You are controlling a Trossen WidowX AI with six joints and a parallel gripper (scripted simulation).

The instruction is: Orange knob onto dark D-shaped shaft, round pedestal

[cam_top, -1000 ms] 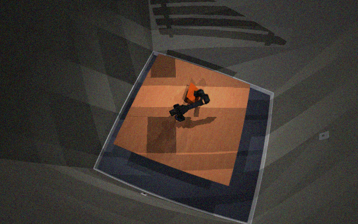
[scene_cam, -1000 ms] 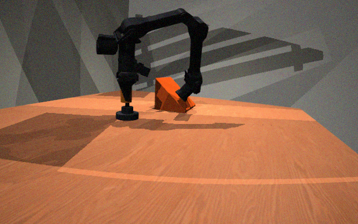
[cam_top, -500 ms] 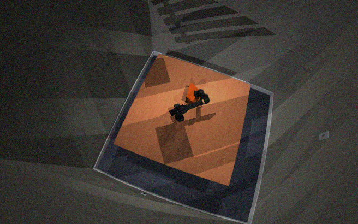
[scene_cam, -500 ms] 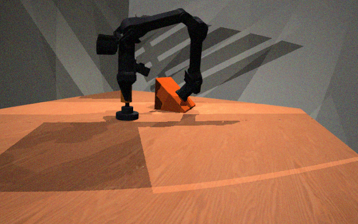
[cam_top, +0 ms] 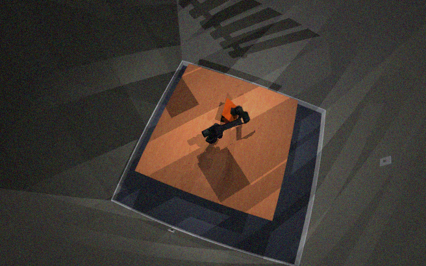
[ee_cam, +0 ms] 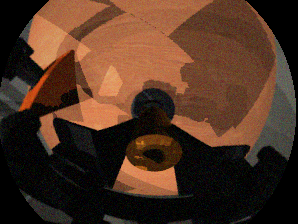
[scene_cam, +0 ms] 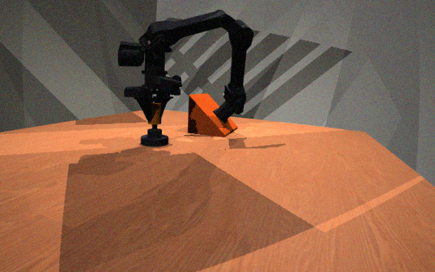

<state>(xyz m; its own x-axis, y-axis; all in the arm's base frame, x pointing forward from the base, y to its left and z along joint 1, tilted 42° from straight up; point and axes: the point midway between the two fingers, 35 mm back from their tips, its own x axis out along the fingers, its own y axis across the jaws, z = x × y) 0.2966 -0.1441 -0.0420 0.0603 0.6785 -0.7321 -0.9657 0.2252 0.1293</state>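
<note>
Right now the orange knob is 20 mm above my gripper tip. The rest, counted from my gripper tip: dark round pedestal: 40 mm below.
</note>
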